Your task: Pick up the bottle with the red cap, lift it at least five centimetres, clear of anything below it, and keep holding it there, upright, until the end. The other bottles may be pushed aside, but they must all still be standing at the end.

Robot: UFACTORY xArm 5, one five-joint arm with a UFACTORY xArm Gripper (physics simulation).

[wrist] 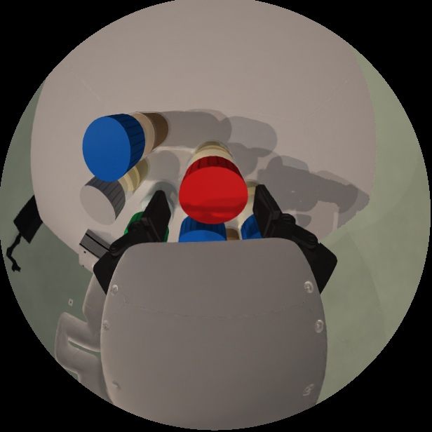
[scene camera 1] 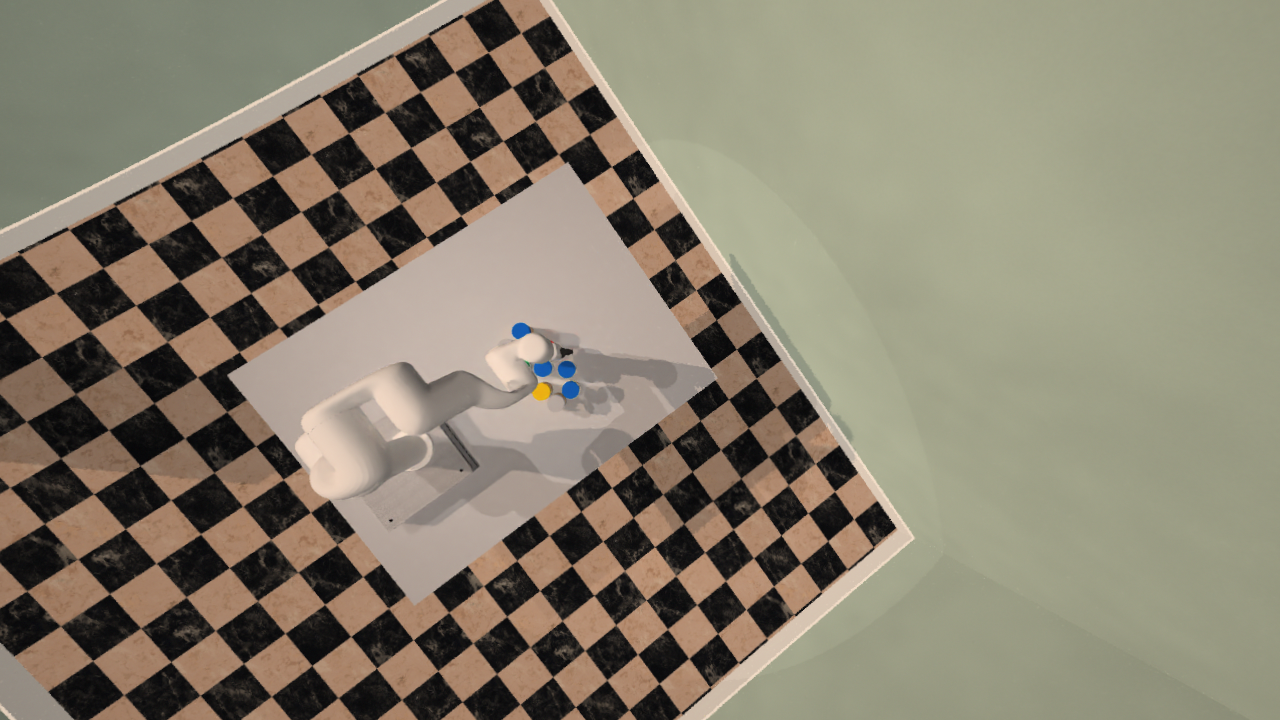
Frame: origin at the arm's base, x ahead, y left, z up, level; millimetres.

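Seen in the pictures: arm's base at its link origin: (scene camera 1: 412,449).
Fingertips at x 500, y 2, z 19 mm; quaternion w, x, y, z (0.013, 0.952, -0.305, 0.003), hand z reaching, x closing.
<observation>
Pixels of each thing's top centre, then the offset from my fingertips to it.
- blue-capped bottle at its top centre: (scene camera 1: 542,368) 38 mm back, 32 mm right, 19 mm up
- blue cap at its top centre: (scene camera 1: 520,331) 24 mm back, 100 mm left, 19 mm up
- yellow cap at its top centre: (scene camera 1: 541,391) 85 mm back, 89 mm right, 19 mm up
The bottle with the red cap (wrist: 213,192) stands upright, its pale body showing behind the cap in the wrist view. In scene camera 1 the arm's wrist hides nearly all of it. My gripper (wrist: 210,199) is wide open and points down. In the wrist view its black fingers lie left and right of the red cap, with a gap on each side and nothing gripped. How high the fingertips are relative to the cap is hard to tell. A blue-capped bottle (wrist: 202,231) (scene camera 1: 542,368) stands close beside the red one, on the gripper body's side in the wrist view.
Another blue cap (wrist: 107,147) (scene camera 1: 520,330) and a grey cap (wrist: 101,201) are at the left in the wrist view. A green cap (wrist: 134,220) is partly behind the left finger, a blue cap (wrist: 251,228) beside the right. A yellow cap (scene camera 1: 541,391) and blue caps (scene camera 1: 566,368) (scene camera 1: 570,389) stand nearby.
</observation>
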